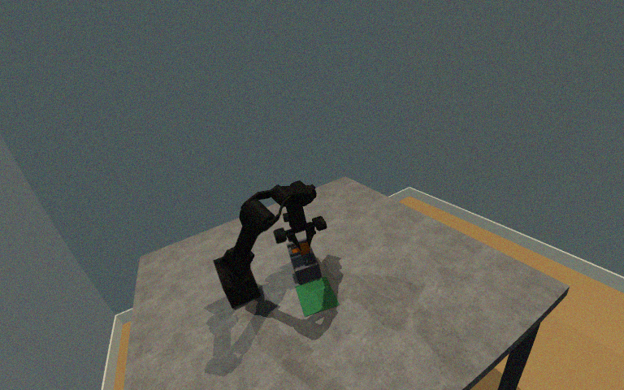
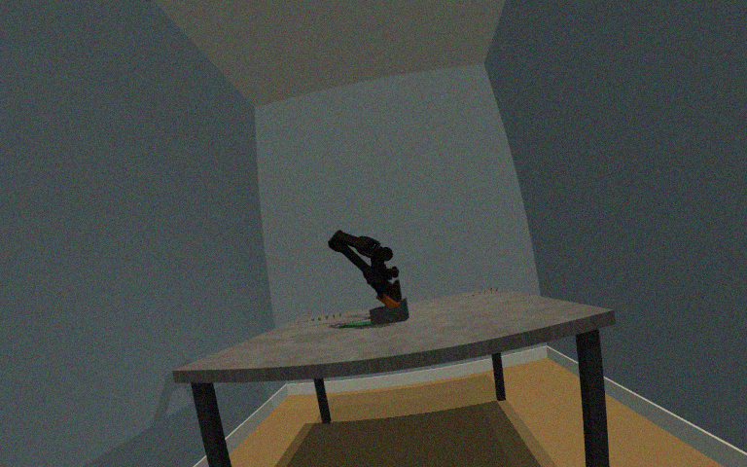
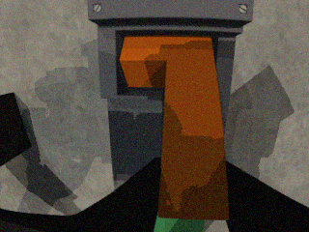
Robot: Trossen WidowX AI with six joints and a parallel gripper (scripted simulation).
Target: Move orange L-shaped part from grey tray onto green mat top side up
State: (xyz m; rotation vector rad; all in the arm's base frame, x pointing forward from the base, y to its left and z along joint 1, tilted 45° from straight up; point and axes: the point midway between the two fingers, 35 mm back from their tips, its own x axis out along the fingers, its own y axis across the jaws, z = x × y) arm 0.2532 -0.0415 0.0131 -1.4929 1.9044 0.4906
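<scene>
My gripper tip is 50 mm past the green mat, 130 mm to the left of it and 120 mm above it. From my gripper tip the other things lie so: orange part: 10 mm behind, 40 mm to the left, 30 mm below.
</scene>
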